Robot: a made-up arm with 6 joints. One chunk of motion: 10 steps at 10 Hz.
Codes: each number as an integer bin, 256 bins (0 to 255) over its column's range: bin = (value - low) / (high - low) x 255, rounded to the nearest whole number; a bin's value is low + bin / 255 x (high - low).
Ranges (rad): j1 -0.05..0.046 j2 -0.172..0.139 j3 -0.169..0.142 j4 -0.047..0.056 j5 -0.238..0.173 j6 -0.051..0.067
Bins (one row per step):
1: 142 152 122 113 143 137
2: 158 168 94 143 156 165
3: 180 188 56 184 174 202
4: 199 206 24 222 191 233
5: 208 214 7 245 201 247
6: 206 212 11 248 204 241
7: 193 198 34 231 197 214
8: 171 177 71 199 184 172
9: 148 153 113 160 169 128
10: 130 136 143 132 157 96
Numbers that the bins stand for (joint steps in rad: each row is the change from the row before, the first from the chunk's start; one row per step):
1: 0.00346 0.01338 -0.02021 -0.00136 -0.00752 0.01240
2: 0.00948 0.03289 -0.05436 0.01076 0.01344 0.02535
3: 0.01776 0.05729 -0.10070 0.02732 0.04245 0.04247
4: 0.02492 0.07924 -0.13973 0.04267 0.06985 0.05682
5: 0.02831 0.08900 -0.16046 0.05196 0.08596 0.06330
6: 0.02755 0.08656 -0.15558 0.05317 0.09080 0.06052
7: 0.02266 0.06948 -0.12753 0.04631 0.07952 0.04803
8: 0.01438 0.04387 -0.08241 0.03338 0.05856 0.02859
9: 0.00572 0.01460 -0.03118 0.01763 0.03439 0.00823
10: -0.00106 -0.00613 0.00540 0.00632 0.01505 -0.00658

